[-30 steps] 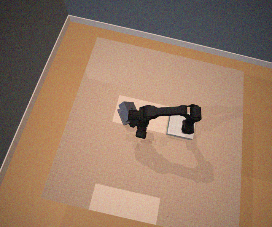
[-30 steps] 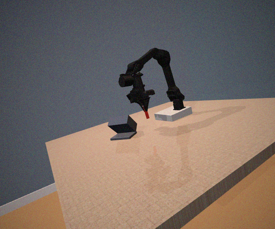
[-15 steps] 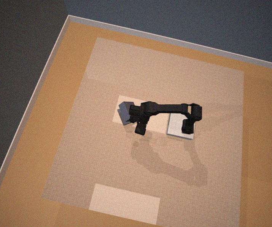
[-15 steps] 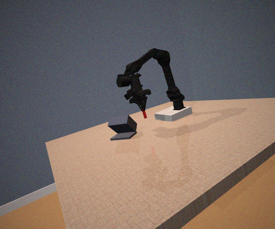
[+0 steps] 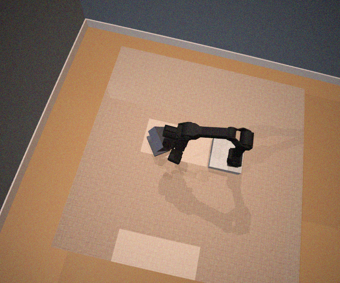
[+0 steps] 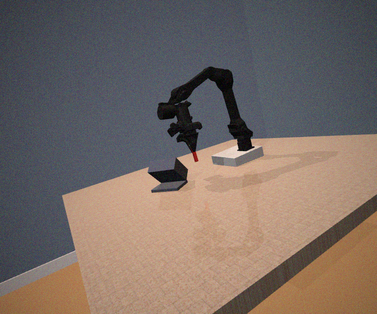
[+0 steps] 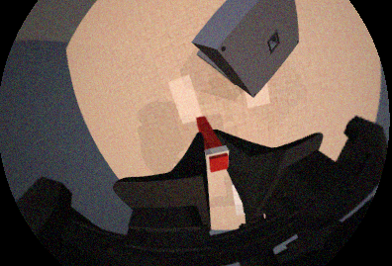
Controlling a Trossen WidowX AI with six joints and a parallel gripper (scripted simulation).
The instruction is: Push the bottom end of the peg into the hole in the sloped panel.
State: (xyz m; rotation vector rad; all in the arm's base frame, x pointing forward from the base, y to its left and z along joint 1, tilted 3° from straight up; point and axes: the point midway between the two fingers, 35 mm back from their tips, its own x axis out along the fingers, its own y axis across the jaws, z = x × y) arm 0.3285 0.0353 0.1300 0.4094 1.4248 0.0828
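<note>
Right now the sloped panel is 10 cm to the right of my gripper tip, 9 cm ahead of it and 6 cm below it. Also, from my gripper tip: red peg 2 cm above.
</note>
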